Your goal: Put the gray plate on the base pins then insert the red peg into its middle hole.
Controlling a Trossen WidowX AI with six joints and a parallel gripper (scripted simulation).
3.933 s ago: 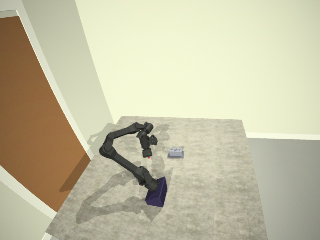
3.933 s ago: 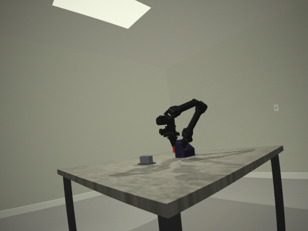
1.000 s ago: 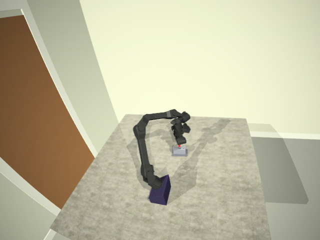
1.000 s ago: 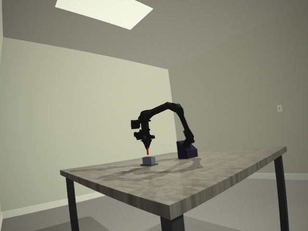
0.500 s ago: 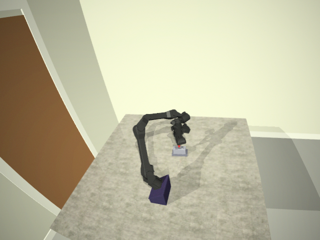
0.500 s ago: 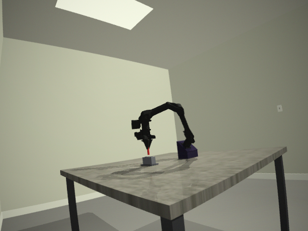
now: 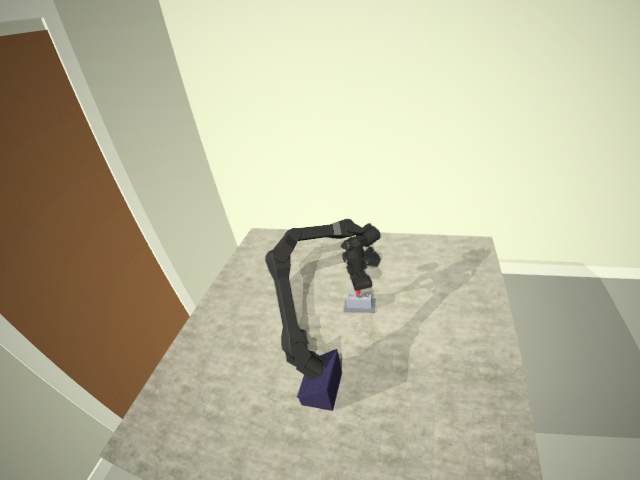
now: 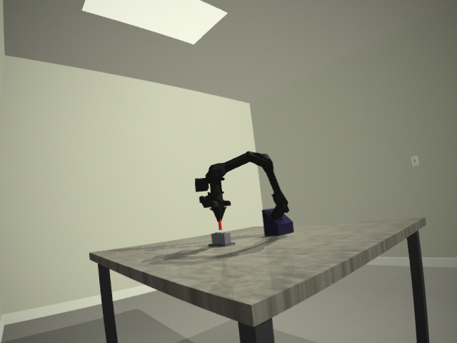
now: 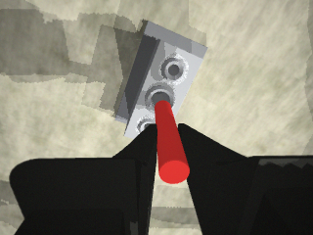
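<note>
My gripper tip is now 7 cm above the gray plate. From my gripper tip the other things lie so: pin base (11 cm below); red peg (right at my gripper tip).
</note>
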